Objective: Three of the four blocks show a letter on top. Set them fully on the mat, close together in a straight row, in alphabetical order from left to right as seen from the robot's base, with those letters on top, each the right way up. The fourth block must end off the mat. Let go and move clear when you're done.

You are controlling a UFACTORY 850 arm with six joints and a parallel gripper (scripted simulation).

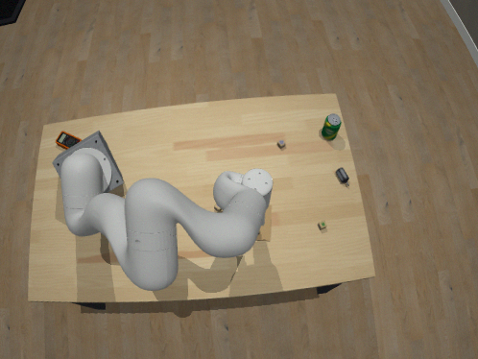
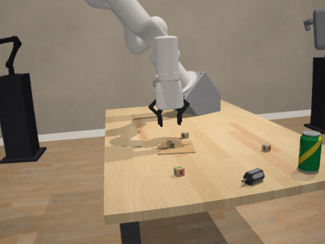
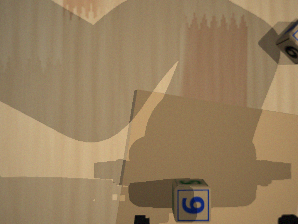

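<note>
Now: hand 2 cm to the right of the tan mat and 11 cm above it. From my hand the other things lie so: green can 34 cm ahead, 38 cm to the left, 5 cm below; then orange meter 80 cm behind, 40 cm to the left, 9 cm below.
</note>
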